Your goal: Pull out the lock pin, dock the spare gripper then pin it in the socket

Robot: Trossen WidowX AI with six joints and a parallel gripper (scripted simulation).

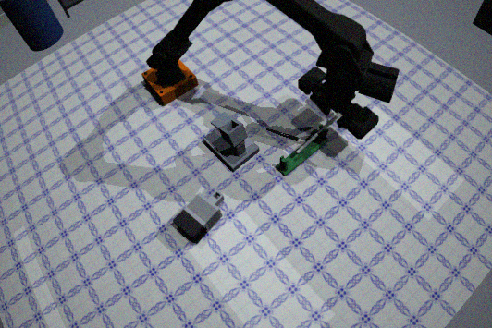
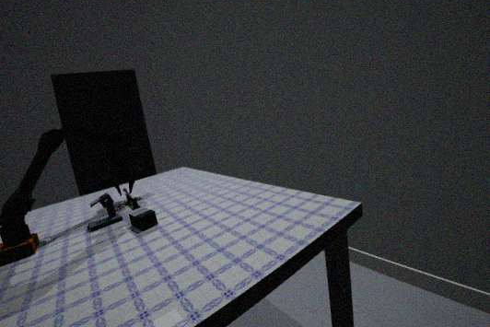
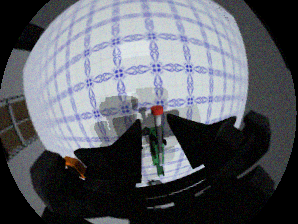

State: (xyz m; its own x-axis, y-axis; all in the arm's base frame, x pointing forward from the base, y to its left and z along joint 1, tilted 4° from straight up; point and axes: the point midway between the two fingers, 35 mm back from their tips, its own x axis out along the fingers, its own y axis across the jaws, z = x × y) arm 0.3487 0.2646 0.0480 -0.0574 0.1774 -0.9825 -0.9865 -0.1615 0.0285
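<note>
Right now my gripper tip is 100 mm to the left of the green cradle, 20 mm short of it and 10 mm above it. Also, from my gripper tip: socket 230 mm to the right, 80 mm behind, 20 mm above; then dark spare gripper 360 mm to the right, 40 mm ahead, 10 mm below.
</note>
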